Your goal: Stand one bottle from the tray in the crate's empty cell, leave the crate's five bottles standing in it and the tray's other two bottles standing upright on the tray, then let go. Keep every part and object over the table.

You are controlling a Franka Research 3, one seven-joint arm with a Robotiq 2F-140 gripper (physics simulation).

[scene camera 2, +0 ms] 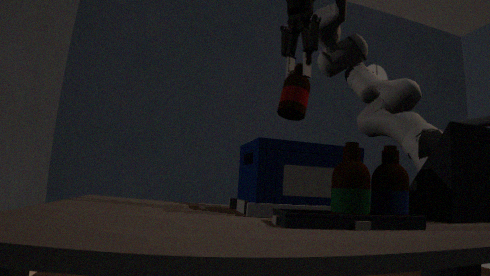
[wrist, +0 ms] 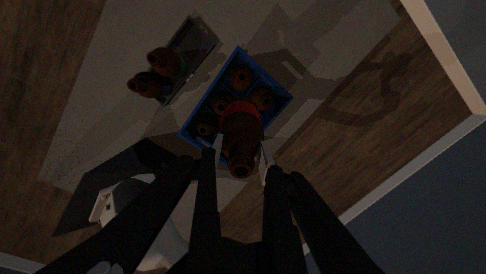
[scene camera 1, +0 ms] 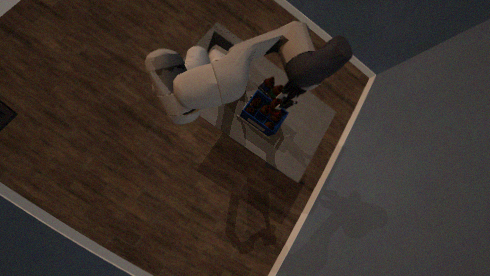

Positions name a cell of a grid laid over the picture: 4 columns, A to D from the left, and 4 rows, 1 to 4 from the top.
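Gripper (scene camera 2: C2), (wrist: B3). Blue-labelled bottle (scene camera 2: D3). Green-labelled bottle (scene camera 2: C3), (wrist: B1). Red-labelled bottle (scene camera 2: C2).
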